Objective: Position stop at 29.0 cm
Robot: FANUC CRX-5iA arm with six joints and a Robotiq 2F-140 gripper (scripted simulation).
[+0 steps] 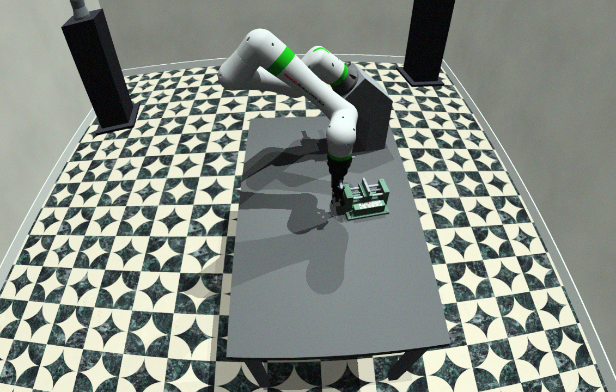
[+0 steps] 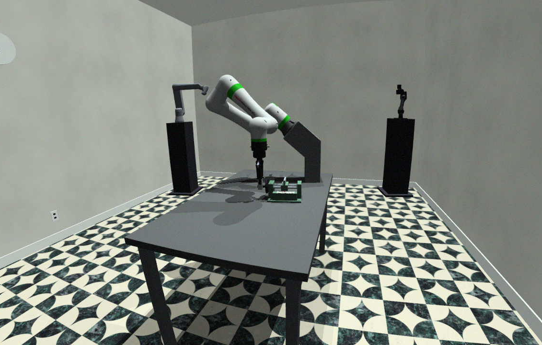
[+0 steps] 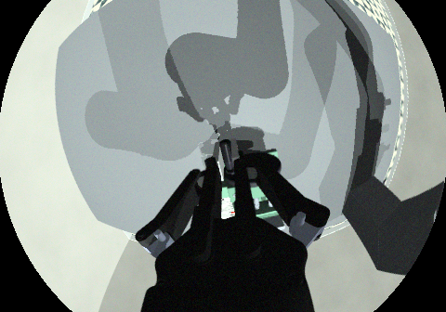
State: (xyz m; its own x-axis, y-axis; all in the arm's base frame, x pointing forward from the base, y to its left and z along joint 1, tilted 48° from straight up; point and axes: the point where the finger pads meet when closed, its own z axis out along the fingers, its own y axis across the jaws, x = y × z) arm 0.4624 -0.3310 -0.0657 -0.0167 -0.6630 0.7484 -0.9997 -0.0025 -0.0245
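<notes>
Right now my hand is 2 cm past the green stop fixture, 15 cm to the right of it and 1 cm above it. The rest, counted from my hand: black handwheel (1 cm behind, 2 cm to the left, 2 cm below).
</notes>
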